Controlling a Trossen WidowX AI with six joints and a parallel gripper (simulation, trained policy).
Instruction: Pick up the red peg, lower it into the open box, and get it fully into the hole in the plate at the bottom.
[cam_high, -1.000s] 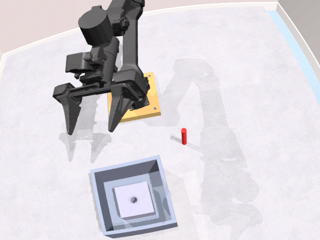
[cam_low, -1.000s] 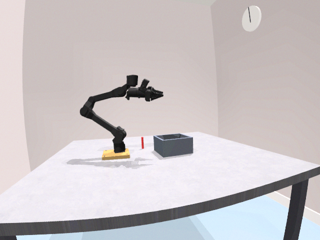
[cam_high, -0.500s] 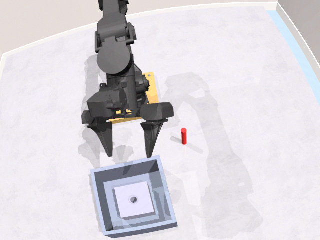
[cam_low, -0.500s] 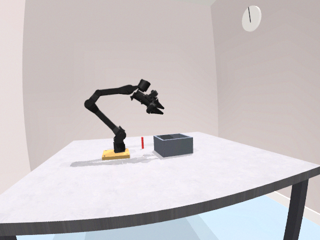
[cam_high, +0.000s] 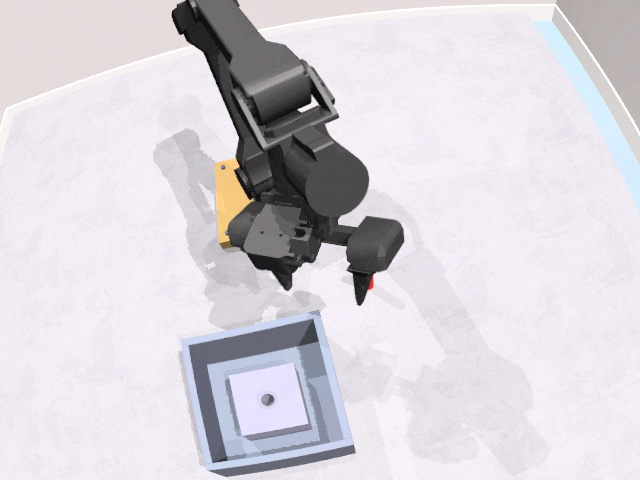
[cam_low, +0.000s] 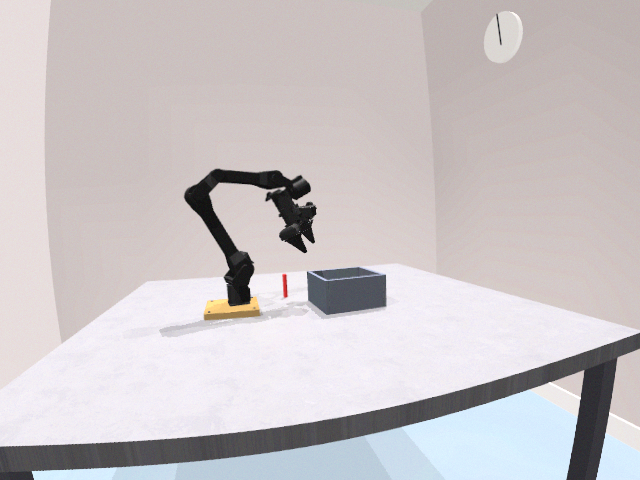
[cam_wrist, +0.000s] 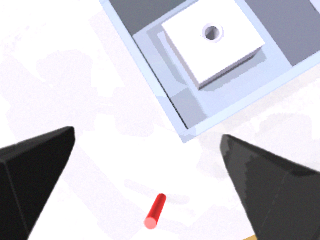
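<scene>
The red peg is 13 cm below my gripper tip, 7 cm to the left of it and 7 cm behind it. Round my gripper tip: plate: 13 cm below, 11 cm to the right, 7 cm ahead; grey-blue box: 15 cm below, 11 cm to the right, 7 cm ahead.
</scene>
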